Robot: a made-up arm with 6 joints.
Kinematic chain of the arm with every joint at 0, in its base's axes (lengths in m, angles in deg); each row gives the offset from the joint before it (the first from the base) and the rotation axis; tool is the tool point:
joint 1: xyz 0 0 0.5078 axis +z
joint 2: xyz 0.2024 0 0 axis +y
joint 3: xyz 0 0 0.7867 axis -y
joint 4: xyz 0 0 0.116 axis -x
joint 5: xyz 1.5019 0 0 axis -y
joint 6: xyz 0.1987 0 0 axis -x
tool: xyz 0 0 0
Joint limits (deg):
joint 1: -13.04..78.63
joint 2: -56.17..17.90
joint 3: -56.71..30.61
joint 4: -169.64..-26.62
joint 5: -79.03..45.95
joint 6: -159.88..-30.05
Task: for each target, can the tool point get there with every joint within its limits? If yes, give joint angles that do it. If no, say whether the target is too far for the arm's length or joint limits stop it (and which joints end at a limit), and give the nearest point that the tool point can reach.
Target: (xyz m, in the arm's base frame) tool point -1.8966 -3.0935 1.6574
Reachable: no: too far | nearest point -0.3517 -0.5737 2.5004 | short by 3.074 m
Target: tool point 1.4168 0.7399 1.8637
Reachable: yes | joints 29.26 -14.40 2.45 -100.49 13.91 -100.82
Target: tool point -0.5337 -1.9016 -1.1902
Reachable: no: joint limits stop it (at a limit: joint 1, joint 2, joint 3, joint 5) | nearest point 0.8656 -0.3234 -0.3147 | short by 2.284 m
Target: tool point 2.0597 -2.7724 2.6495
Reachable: no: too far | nearest point 1.7725 -0.5547 1.9618 | short by 2.340 m
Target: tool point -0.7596 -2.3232 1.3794
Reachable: no: joint limits stop it (at a limit: joint 2, joint 3, joint 4, joint 5) | nearest point -0.2091 -0.6396 2.5004 | short by 2.096 m
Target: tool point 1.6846 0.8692 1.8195
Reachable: yes | joints 26.20 6.37 17.89 -156.36 -26.95 -47.98
